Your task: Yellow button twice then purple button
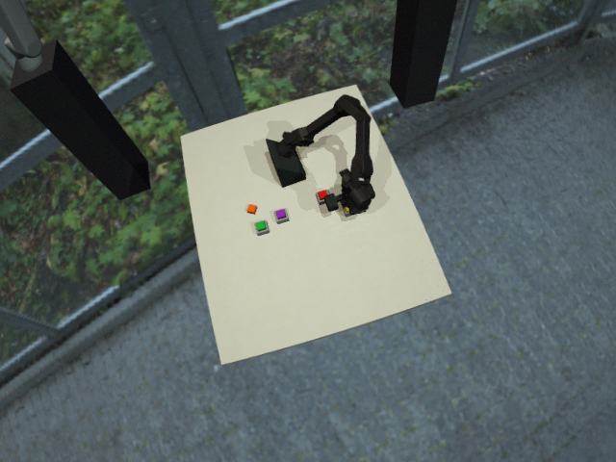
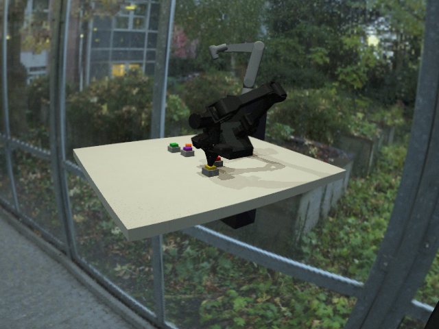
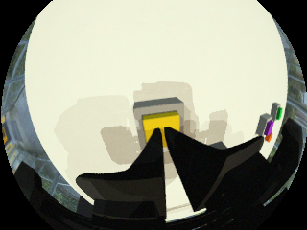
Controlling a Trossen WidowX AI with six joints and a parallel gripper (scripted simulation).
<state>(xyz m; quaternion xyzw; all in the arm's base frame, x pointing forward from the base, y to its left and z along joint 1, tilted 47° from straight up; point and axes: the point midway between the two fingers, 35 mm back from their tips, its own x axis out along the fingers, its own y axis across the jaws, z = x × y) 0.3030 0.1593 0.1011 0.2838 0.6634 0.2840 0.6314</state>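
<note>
My gripper tip is 10 mm above the yellow button. Also, from my gripper tip: purple button 60 mm behind, 270 mm to the right; red button 90 mm behind, 80 mm to the right; green button 40 mm behind, 360 mm to the right.
</note>
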